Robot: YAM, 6 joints.
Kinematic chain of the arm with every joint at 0, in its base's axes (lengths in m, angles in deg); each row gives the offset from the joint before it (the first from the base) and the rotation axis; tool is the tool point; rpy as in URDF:
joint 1: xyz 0 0 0.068 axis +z
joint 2: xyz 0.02 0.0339 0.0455 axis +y
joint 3: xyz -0.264 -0.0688 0 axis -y
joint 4: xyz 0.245 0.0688 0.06 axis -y
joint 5: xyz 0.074 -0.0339 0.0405 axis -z
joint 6: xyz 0.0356 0 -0.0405 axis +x
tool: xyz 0 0 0 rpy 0 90 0
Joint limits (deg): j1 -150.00..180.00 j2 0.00..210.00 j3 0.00..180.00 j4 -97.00..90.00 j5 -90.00..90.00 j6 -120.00..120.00
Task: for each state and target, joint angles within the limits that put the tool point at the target. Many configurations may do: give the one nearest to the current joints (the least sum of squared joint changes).
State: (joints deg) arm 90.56 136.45 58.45 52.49 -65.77 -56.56
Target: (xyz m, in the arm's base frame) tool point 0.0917 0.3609 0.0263
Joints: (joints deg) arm 70.72 133.50 51.30 52.22 -66.26 -56.56
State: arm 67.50 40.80 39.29 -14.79 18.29 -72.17
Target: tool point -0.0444 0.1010 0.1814
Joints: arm 114.77 25.10 18.55 -37.19 3.24 -72.17
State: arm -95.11 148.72 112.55 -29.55 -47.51 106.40
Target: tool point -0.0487 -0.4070 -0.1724
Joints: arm -100.37 175.22 105.16 -28.00 -45.41 106.40
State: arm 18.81 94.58 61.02 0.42 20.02 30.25
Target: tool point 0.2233 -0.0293 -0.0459
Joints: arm -4.17 132.19 37.94 -3.32 21.39 30.25
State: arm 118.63 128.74 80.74 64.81 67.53 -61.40
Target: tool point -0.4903 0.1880 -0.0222
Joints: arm 162.32 163.68 99.04 55.83 58.11 -61.40
